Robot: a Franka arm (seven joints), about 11 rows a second.
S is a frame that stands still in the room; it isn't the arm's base.
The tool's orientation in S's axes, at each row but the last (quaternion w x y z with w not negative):
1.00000 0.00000 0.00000 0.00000
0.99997 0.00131 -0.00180 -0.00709
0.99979 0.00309 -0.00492 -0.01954
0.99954 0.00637 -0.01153 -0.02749
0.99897 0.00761 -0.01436 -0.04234
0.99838 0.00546 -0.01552 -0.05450
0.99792 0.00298 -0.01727 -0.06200
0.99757 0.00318 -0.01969 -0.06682
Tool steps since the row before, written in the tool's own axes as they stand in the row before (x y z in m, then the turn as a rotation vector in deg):
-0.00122 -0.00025 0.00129 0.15 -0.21 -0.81
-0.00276 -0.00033 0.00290 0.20 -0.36 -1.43
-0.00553 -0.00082 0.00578 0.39 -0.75 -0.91
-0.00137 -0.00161 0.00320 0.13 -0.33 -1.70
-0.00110 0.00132 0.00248 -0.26 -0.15 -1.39
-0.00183 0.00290 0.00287 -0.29 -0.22 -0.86
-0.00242 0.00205 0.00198 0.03 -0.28 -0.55
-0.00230 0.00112 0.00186 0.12 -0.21 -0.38
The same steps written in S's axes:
-0.00122 -0.00025 0.00129 0.15 -0.21 -0.81
-0.00277 -0.00030 0.00289 0.20 -0.36 -1.43
-0.00562 -0.00064 0.00572 0.37 -0.76 -0.91
-0.00153 -0.00157 0.00315 0.15 -0.32 -1.70
-0.00106 0.00137 0.00247 -0.23 -0.11 -1.40
-0.00159 0.00306 0.00285 -0.28 -0.18 -0.87
-0.00222 0.00233 0.00191 0.01 -0.28 -0.55
-0.00220 0.00141 0.00178 0.11 -0.22 -0.38

